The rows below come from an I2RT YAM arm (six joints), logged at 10 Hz.
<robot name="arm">
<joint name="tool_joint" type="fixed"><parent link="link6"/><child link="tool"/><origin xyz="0 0 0" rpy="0 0 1.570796"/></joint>
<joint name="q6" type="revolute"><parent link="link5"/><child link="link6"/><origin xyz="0.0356 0 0.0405" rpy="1.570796 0 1.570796"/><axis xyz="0 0 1"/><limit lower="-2.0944" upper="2.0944"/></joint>
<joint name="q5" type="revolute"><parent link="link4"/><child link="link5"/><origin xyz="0.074 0.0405 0.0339" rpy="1.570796 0 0"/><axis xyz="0 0 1"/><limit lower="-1.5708" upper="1.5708"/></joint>
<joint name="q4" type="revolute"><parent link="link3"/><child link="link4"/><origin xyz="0.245 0.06 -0.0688" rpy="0 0 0"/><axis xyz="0 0 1"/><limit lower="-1.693" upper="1.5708"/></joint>
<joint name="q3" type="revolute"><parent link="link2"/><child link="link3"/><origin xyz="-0.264 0 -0.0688" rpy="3.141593 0 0"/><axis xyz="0 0 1"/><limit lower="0" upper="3.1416"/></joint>
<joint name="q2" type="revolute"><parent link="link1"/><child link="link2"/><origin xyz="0.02 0.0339 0.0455" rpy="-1.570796 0 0"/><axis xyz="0 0 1"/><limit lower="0" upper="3.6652"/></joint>
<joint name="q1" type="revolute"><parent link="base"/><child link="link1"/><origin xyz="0 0 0.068" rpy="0 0 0"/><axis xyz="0 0 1"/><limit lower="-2.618" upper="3.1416"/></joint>
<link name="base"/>
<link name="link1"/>
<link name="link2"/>
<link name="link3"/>
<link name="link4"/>
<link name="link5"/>
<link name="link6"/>
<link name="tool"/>
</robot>
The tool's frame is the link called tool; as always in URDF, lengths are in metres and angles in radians.
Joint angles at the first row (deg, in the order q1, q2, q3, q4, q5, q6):
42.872, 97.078, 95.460, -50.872, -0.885, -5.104
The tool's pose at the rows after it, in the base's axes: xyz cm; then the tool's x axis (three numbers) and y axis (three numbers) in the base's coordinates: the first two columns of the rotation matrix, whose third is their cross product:
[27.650 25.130 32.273 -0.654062 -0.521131 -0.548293 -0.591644 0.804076 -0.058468]
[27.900 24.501 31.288 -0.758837 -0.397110 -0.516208 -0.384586 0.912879 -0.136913]
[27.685 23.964 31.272 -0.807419 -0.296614 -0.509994 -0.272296 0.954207 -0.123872]
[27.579 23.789 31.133 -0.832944 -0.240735 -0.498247 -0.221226 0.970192 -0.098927]
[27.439 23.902 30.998 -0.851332 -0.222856 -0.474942 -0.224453 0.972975 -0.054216]
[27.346 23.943 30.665 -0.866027 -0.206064 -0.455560 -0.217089 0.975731 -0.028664]
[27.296 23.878 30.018 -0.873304 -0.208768 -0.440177 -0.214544 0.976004 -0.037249]
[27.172 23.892 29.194 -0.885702 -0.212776 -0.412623 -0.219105 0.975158 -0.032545]
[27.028 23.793 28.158 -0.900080 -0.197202 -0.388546 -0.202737 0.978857 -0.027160]
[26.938 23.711 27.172 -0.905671 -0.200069 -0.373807 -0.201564 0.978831 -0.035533]
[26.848 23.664 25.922 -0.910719 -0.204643 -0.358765 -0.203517 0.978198 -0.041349]
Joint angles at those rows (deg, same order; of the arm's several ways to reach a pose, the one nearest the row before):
42.872, 99.875, 95.459, -52.663, 6.371, 3.639
42.872, 101.077, 95.460, -56.381, 16.753, 13.606
42.698, 100.837, 95.482, -58.871, 19.048, 20.404
42.588, 100.879, 95.458, -60.095, 18.830, 24.097
42.609, 100.968, 95.460, -60.554, 16.054, 25.408
42.609, 101.055, 94.980, -60.708, 14.502, 26.676
42.587, 101.165, 93.820, -60.576, 14.502, 26.850
42.632, 101.382, 92.463, -60.444, 13.409, 27.114
42.611, 101.426, 90.390, -59.769, 12.776, 28.425
42.609, 101.515, 88.401, -58.741, 12.753, 28.533
42.632, 101.712, 85.931, -57.036, 12.557, 28.535

